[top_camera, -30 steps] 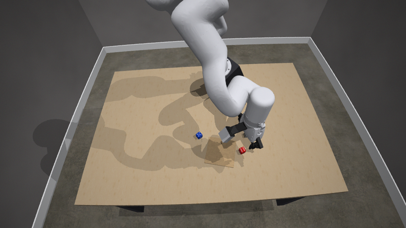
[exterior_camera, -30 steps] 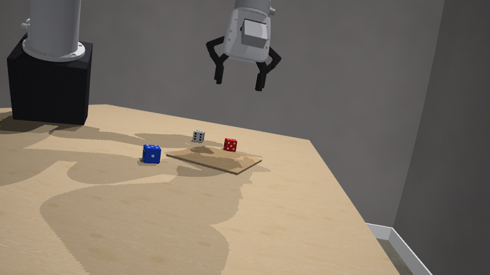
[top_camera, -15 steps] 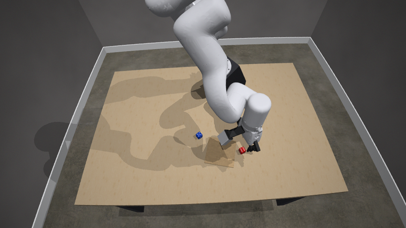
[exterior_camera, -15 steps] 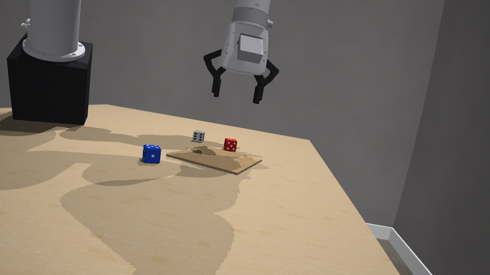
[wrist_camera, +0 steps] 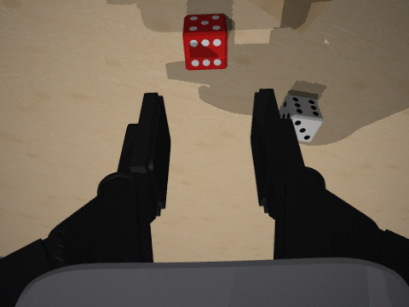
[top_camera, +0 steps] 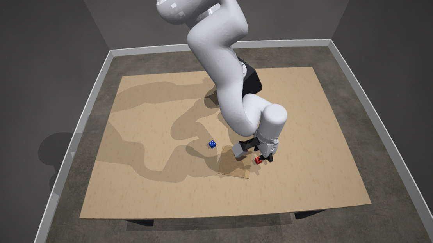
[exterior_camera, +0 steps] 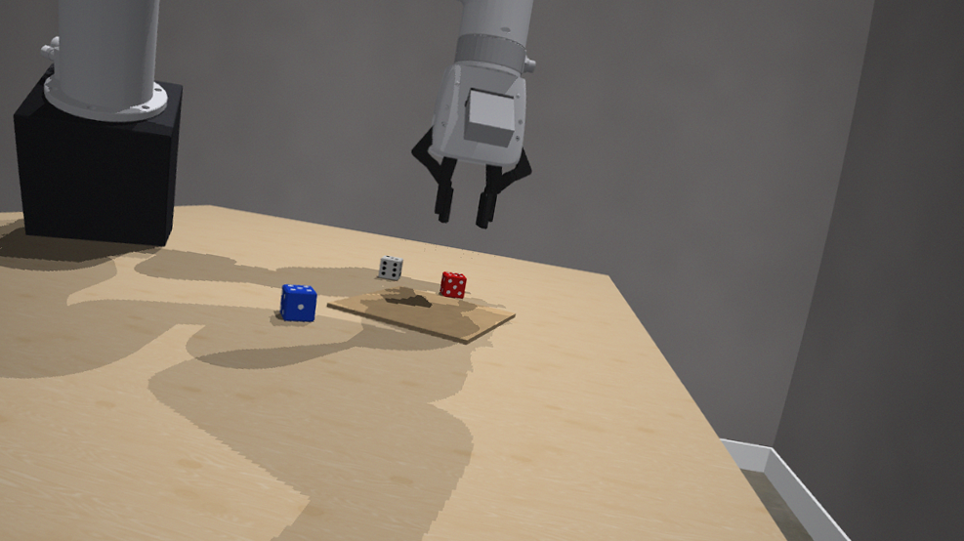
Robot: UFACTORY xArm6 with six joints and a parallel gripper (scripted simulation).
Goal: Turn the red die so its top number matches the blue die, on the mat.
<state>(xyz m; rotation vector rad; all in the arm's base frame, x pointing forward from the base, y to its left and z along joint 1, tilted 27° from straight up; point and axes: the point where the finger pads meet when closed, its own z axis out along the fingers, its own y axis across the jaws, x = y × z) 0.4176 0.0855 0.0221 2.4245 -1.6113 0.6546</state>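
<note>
My gripper is now 9 cm above the red die. Also, from my hand: mat 10 cm to the right, 10 cm below, 1 cm behind; blue die 20 cm to the right, 10 cm behind, 9 cm below; white die 9 cm below, 9 cm behind, 4 cm to the left.
</note>
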